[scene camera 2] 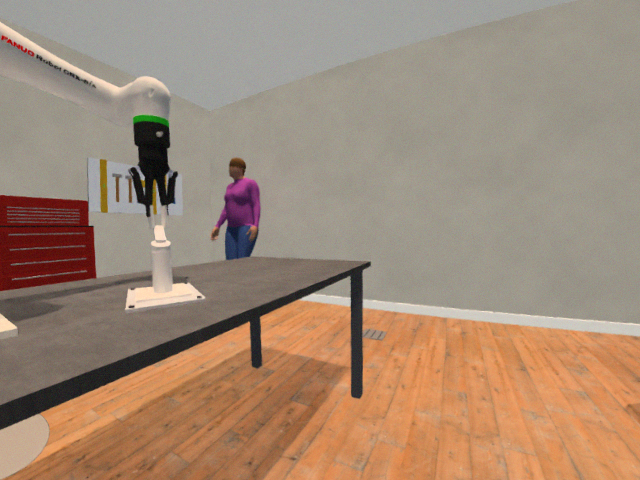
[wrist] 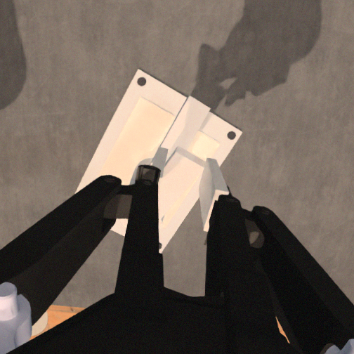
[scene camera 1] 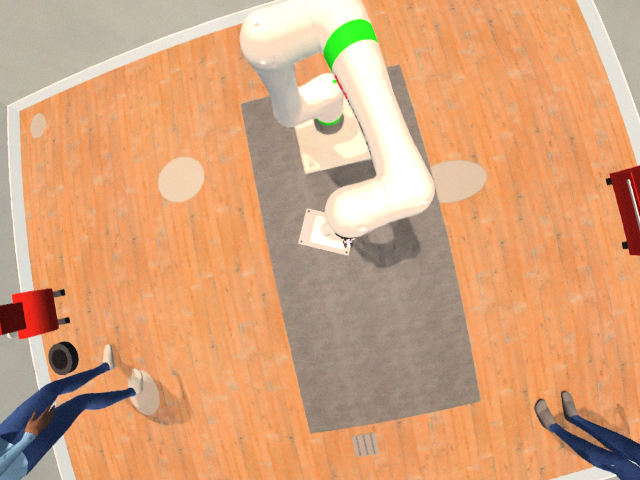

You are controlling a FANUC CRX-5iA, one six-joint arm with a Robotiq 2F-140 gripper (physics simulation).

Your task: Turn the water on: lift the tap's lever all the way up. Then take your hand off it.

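Seen in the pictures: gripper, fingertip midpoint: (scene camera 2: 158,228); arm's base at its link origin: (scene camera 1: 328,120).
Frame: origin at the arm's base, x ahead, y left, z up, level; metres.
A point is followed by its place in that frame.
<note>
The white tap (scene camera 2: 161,268) {z 0.065, x 0.509, y -0.158 m} stands upright on its pale base plate (scene camera 1: 307,227) {z -0.007, x 0.481, y -0.224 m} (scene camera 2: 165,304) {z -0.009, x 0.463, y -0.242 m} (wrist: 119,120). Its lever (scene camera 2: 159,233) {z 0.157, x 0.538, y -0.108 m} (wrist: 181,177) slants upward from the top of the tap in the second scene view; whether it is fully up I cannot tell. My gripper (scene camera 2: 157,221) {z 0.173, x 0.559, y -0.070 m} (wrist: 183,168) points down over the tap, its fingers partly apart and not clamped on anything. The pale fingertips stand on either side of the lever, close to it; contact is unclear. The arm hides most of the tap in the first scene view.
The tap's plate lies on the grey table (scene camera 1: 372,335) {z -0.015, x 1.044, y -0.050 m} (scene camera 2: 289,268) {z -0.015, x 1.096, y -0.177 m}, near the robot's pale mounting plate (scene camera 1: 330,149) {z 0.000, x 0.145, y -0.028 m}. A person in purple (scene camera 2: 241,206) stands beyond the table. A red tool cabinet (scene camera 2: 46,253) stands behind at the left.
</note>
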